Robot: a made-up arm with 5 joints.
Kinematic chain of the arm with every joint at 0, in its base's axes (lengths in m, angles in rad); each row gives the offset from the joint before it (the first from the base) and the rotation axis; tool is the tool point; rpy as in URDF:
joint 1: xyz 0 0 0.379 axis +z
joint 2: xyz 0 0 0 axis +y
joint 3: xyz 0.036 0 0.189 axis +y
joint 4: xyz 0.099 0 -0.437 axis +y
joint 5: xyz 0.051 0 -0.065 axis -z
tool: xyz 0 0 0 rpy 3.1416 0 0
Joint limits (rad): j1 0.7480..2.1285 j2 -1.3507..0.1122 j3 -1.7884..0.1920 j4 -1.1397..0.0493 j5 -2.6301..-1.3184
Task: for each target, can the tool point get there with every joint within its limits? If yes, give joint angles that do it. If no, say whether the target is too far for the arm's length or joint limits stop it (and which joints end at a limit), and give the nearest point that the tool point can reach.
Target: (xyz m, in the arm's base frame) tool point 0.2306 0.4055 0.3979
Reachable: yes | joints 1.0537 -0.3033 -0.6148 -0.1646 -2.4352
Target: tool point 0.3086 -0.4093 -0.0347
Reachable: no: joint limits stop it (at a limit: joint 1, joint 2, joint 3, joint 4) | nearest point 0.0336 0.0312 0.0376 | short by 0.524 m
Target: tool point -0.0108 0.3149 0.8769
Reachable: yes | joints 1.6052 -0.4862 -1.4065 -0.7256 -1.5844
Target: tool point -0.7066 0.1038 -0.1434
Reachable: no: too far | nearest point -0.1685 0.2701 0.1071 | short by 0.616 m
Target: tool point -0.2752 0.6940 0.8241
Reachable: no: too far | nearest point -0.2021 0.5096 0.7489 | short by 0.212 m
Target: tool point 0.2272 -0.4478 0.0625
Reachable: no: joint limits stop it (at a limit: joint 1, joint 2, joint 3, joint 4) | nearest point 0.0336 0.0312 0.0376 | short by 0.517 m
